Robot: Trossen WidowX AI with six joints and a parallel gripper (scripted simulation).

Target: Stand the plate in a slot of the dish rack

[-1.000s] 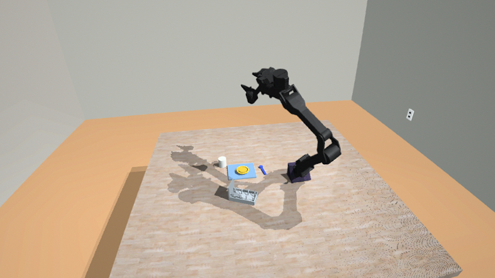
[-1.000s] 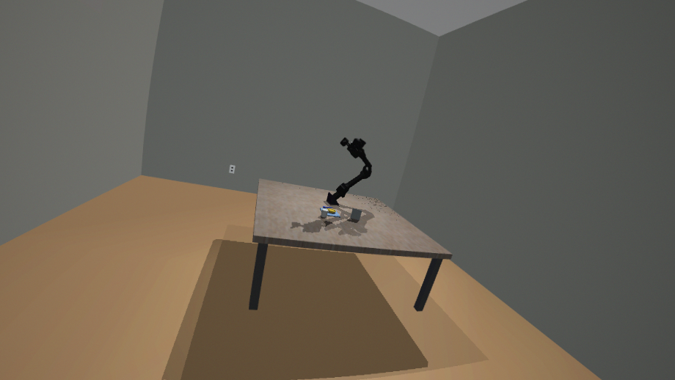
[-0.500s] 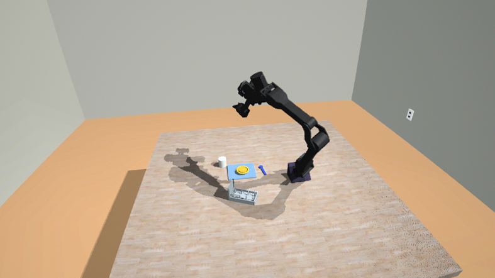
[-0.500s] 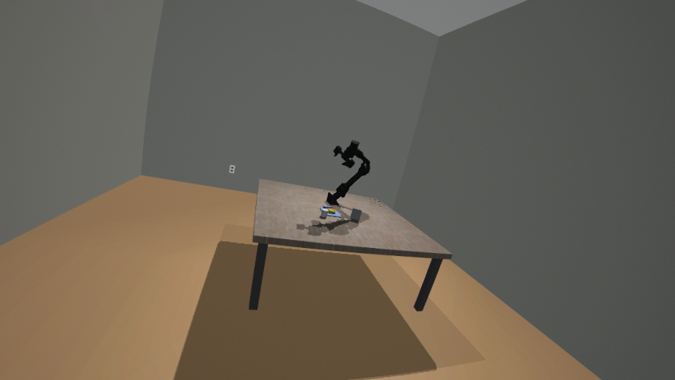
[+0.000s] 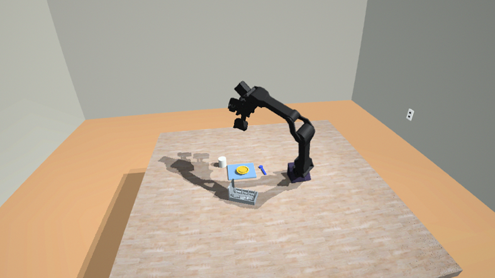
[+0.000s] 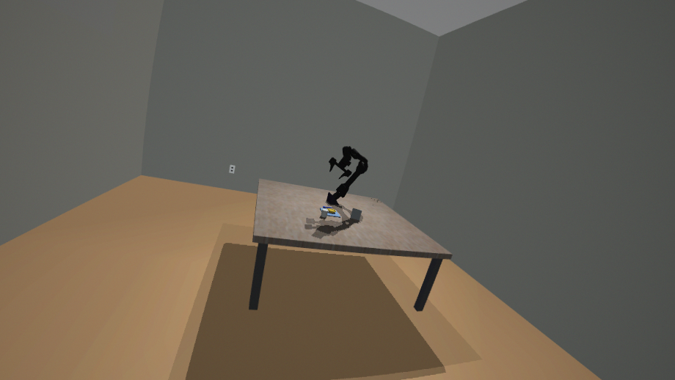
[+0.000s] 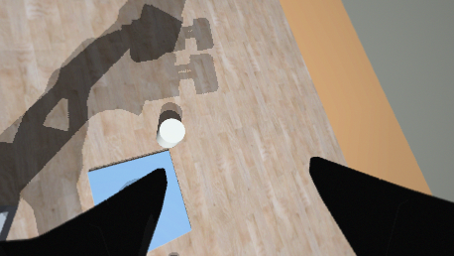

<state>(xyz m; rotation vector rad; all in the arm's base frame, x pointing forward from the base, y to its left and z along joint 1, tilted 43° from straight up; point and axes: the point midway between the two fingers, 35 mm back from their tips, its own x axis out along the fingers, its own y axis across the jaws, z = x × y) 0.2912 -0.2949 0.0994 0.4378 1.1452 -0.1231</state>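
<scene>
Now: gripper tip 2 cm past the yellow plate, 5 cm to the right of it and 28 cm above it. Also, from my gripper tip: grey dish rack (1 cm ahead, 25 cm to the left, 27 cm below); blue utensil (13 cm behind, 5 cm to the left, 29 cm below); white cup (8 cm ahead, 4 cm to the right, 27 cm below).
</scene>
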